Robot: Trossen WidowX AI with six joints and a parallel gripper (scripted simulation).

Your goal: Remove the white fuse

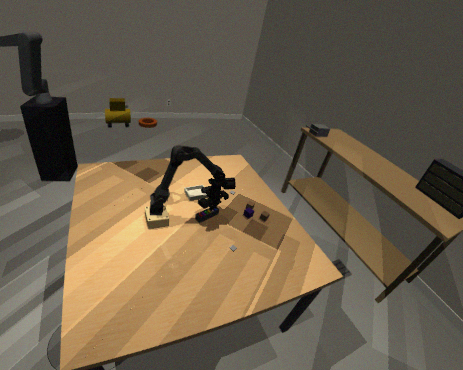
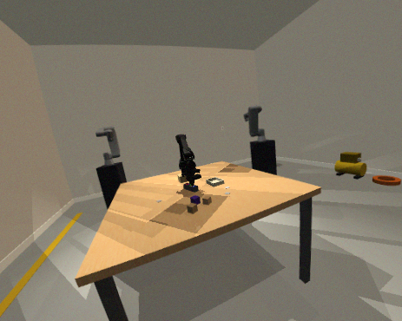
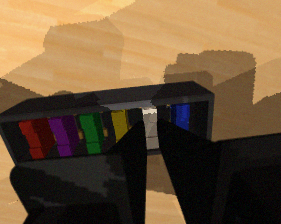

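My gripper tip is 19 cm to the right of the tray, 7 cm past it and 3 cm above it. From my gripper tip the other things lie so: white fuse 1 cm below.
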